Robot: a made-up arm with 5 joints.
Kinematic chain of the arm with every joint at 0, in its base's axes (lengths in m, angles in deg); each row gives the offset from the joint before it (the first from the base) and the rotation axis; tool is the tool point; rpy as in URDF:
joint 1: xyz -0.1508 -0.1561 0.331 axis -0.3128 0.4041 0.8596
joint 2: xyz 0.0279 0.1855 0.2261 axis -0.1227 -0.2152 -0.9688
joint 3: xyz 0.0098 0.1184 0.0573 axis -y
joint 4: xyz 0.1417 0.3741 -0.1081 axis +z
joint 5: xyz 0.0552 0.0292 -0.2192 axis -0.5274 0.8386 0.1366
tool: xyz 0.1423 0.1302 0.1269 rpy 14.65 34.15 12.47
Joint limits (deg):
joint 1: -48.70..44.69
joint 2: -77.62..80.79
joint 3: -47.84..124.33
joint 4: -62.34..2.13
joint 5: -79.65..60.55
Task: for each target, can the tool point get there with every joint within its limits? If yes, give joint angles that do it. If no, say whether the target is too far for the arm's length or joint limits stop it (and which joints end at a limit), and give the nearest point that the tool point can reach.
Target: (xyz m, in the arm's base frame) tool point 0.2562 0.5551 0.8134
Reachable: yes | joints 22.99 50.14 85.35 -20.77 -15.99
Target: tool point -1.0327 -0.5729 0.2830
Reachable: no: joint limits stop it (at a limit: joint 1, joint 3, joint 5) | nearest point -0.8577 -0.3660 0.4612 | short by 0.324 m
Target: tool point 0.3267 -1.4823 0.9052
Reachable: no: too far | nearest point 0.1379 -0.8847 0.8043 | short by 0.635 m
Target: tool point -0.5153 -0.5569 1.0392
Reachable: no: joint limits stop it (at a limit: joint 1, joint 2, joint 4) | nearest point -0.1713 -0.6273 1.0646 | short by 0.352 m
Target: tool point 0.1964 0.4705 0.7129
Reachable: yes | joints -8.21 3.98 39.15 -28.60 -57.99
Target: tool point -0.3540 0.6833 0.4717
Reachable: yes | joints 10.11 -52.93 11.81 -39.39 8.38
